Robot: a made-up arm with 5 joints. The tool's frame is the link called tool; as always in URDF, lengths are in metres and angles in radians. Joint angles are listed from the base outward.
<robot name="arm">
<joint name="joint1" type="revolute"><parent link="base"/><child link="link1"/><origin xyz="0.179 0.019 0.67" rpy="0 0 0"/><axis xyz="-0.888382 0.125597 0.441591"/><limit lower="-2.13" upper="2.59"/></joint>
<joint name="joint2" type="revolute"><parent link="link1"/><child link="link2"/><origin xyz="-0.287 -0.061 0.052" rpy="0 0 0"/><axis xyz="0 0 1"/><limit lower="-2.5" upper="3.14"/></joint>
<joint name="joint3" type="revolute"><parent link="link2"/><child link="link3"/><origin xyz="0.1 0.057 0.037" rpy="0 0 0"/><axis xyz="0 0 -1"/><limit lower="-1.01" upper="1.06"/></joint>
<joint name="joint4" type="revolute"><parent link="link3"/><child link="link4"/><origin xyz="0.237 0.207 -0.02" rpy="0 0 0"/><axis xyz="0 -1 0"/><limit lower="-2.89" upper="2.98"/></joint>
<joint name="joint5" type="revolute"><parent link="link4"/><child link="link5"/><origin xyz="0.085 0.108 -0.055" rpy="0 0 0"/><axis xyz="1 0 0"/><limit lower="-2.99" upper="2.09"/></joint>
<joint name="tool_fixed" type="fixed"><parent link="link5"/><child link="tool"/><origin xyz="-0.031 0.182 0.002" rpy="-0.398 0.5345 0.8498"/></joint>
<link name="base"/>
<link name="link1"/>
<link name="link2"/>
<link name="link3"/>
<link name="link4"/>
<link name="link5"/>
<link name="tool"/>
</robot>
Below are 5 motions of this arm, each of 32 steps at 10 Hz.
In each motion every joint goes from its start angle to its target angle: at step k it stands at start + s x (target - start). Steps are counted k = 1, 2, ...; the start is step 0. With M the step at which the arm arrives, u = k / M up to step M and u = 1 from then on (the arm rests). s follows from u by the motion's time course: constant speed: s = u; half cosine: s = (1 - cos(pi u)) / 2; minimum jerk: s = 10 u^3 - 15 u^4 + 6 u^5.
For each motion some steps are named. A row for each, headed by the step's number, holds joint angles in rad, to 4 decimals.
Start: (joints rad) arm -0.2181 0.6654 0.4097 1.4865 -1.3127
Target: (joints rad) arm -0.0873 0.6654 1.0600 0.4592 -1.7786
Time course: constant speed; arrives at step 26
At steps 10, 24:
10: -0.1678 0.6654 0.6598 1.0914 -1.4919
24: -0.0974 0.6654 1.0100 0.5382 -1.7428

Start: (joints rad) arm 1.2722 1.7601 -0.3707 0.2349 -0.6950
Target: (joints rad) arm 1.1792 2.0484 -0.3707 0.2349 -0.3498
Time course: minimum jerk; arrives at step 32
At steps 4, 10, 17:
4: 1.2707 1.7647 -0.3707 0.2349 -0.6895
10: 1.2555 1.8120 -0.3707 0.2349 -0.6329
17: 1.2203 1.9211 -0.3707 0.2349 -0.5022

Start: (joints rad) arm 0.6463 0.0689 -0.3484 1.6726 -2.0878
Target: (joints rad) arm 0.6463 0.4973 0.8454 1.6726 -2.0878
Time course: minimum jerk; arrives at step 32
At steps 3, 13, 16, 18, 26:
3: 0.6463 0.0720 -0.3399 1.6726 -2.0878
13: 0.6463 0.2095 0.0435 1.6726 -2.0878
16: 0.6463 0.2831 0.2485 1.6726 -2.0878
18: 0.6463 0.3328 0.3869 1.6726 -2.0878
26: 0.6463 0.4764 0.7872 1.6726 -2.0878

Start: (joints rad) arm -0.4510 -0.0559 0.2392 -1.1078 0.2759
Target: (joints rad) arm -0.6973 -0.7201 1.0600 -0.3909 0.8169
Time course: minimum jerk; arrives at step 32
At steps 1, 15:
1: -0.4511 -0.0561 0.2394 -1.1076 0.2761
15: -0.5598 -0.3492 0.6016 -0.7912 0.5148

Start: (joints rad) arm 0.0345 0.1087 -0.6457 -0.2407 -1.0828
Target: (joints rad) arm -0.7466 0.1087 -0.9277 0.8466 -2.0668
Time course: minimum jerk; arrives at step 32
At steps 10, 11, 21, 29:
10: -0.1061 0.1087 -0.6965 -0.0450 -1.2599
11: -0.1417 0.1087 -0.7093 0.0045 -1.3047
21: -0.5704 0.1087 -0.8641 0.6014 -1.8449
29: -0.7410 0.1087 -0.9257 0.8389 -2.0598

